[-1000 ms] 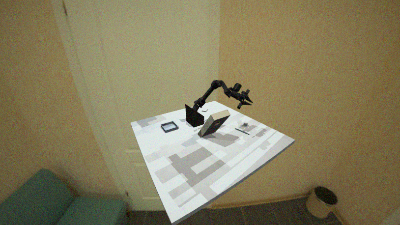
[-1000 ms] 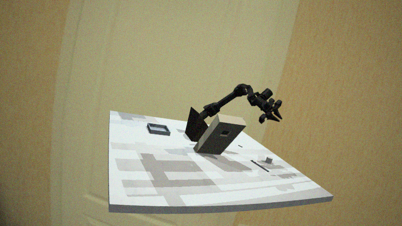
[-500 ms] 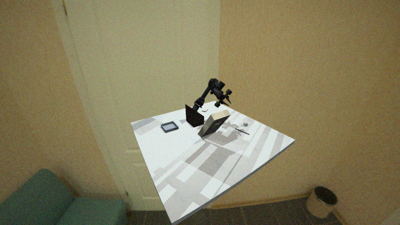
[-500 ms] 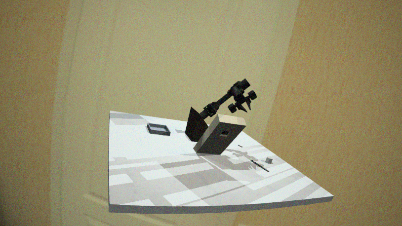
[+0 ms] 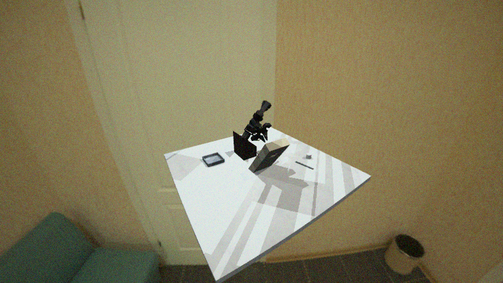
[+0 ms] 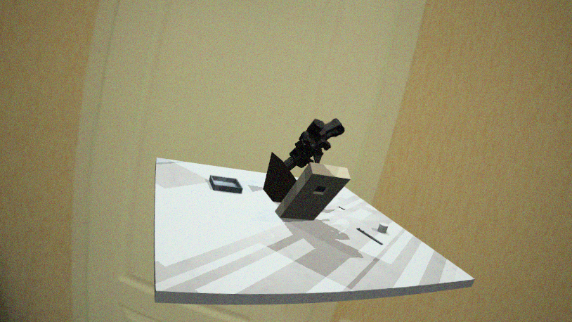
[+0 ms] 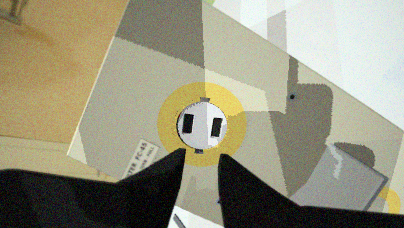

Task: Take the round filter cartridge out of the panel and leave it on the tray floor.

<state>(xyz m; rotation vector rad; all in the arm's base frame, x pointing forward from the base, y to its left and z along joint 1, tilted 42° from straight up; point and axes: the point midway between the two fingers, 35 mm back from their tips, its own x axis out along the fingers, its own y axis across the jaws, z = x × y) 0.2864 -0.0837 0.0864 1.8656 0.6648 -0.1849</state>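
The filter cartridge is 60 mm ahead of my gripper tip and 40 mm below it. From my gripper tip the other things lie so: wedge block: 20 mm ahead, 120 mm below; dark tray: 390 mm behind, 280 mm to the right, 260 mm below.
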